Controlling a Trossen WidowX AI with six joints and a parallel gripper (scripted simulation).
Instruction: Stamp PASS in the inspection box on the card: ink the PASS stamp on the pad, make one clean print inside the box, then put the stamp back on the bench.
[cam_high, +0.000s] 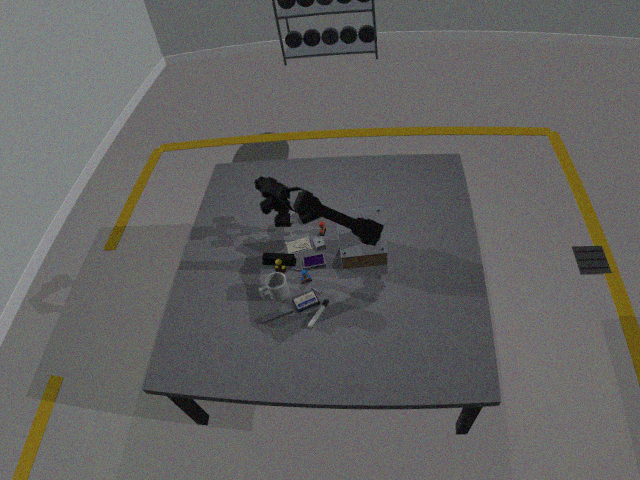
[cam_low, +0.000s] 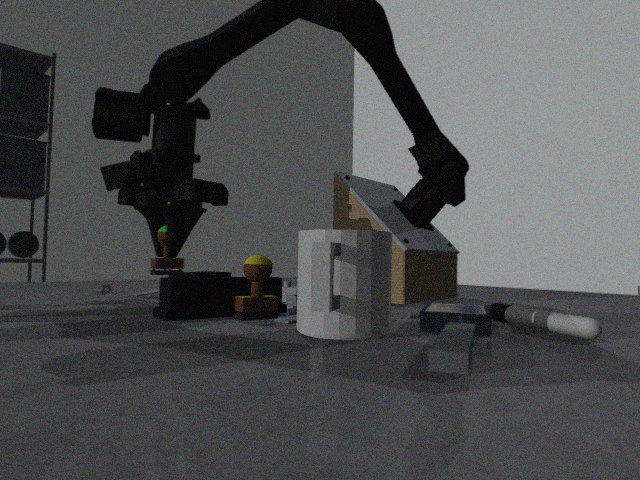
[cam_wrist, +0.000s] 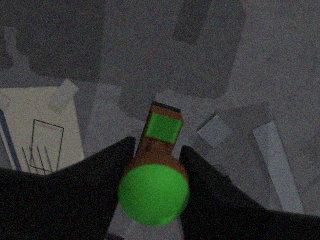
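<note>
My gripper tip is now right at the green-knobbed stamp. From my gripper tip the other things lie so: red-knobbed stamp 16 cm behind, 2 cm to the left, 4 cm below; then cream card 5 cm behind, 9 cm to the left, 6 cm below; then black block 2 cm ahead, 18 cm to the left, 4 cm below.
</note>
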